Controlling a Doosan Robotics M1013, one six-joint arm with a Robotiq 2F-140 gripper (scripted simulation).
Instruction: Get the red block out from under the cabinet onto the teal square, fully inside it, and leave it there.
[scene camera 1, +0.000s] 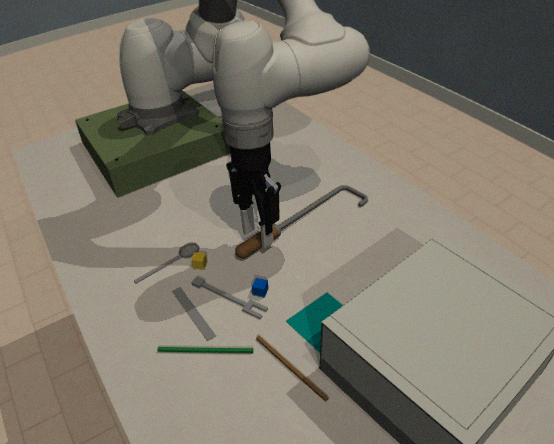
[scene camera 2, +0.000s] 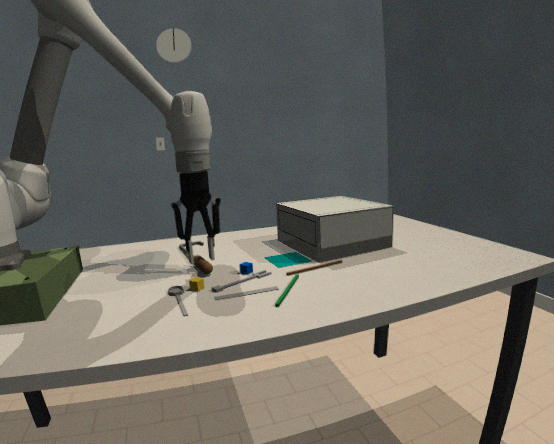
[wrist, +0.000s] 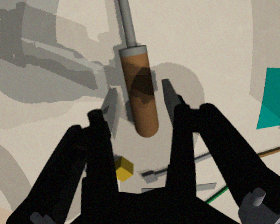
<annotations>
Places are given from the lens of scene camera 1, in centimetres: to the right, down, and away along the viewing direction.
my gripper (scene camera 1: 258, 237): -4, 3, 103
teal square (scene camera 1: 307, 322): 6, 19, 89
</annotations>
